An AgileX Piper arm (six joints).
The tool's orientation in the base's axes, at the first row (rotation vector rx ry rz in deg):
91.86, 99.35, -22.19
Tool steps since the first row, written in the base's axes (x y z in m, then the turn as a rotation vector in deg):
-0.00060, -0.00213, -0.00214, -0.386, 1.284, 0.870
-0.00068, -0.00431, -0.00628, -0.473, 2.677, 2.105
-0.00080, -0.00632, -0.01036, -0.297, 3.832, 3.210
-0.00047, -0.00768, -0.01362, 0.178, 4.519, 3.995
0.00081, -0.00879, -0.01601, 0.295, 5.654, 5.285
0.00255, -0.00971, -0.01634, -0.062, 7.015, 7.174
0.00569, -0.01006, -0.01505, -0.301, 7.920, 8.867
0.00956, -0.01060, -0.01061, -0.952, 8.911, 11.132
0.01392, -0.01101, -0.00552, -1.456, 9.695, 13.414
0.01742, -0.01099, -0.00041, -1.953, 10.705, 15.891
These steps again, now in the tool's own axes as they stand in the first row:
-0.00013, -0.00149, 0.00269, 0.329, 0.080, -1.562
0.00110, -0.00300, 0.00695, 0.502, 0.556, -3.356
0.00240, -0.00450, 0.01104, 0.602, 1.207, -4.823
0.00364, -0.00525, 0.01428, 0.591, 1.978, -5.670
0.00451, -0.00483, 0.01705, 0.547, 2.617, -7.269
0.00414, -0.00342, 0.01841, 0.240, 2.995, -9.573
0.00315, -0.00017, 0.01871, -0.262, 3.356, -11.407
-0.00009, 0.00454, 0.01720, -1.109, 3.484, -13.815
-0.00366, 0.00990, 0.01530, -2.113, 3.720, -16.054
-0.00697, 0.01452, 0.01284, -3.083, 4.052, -18.574

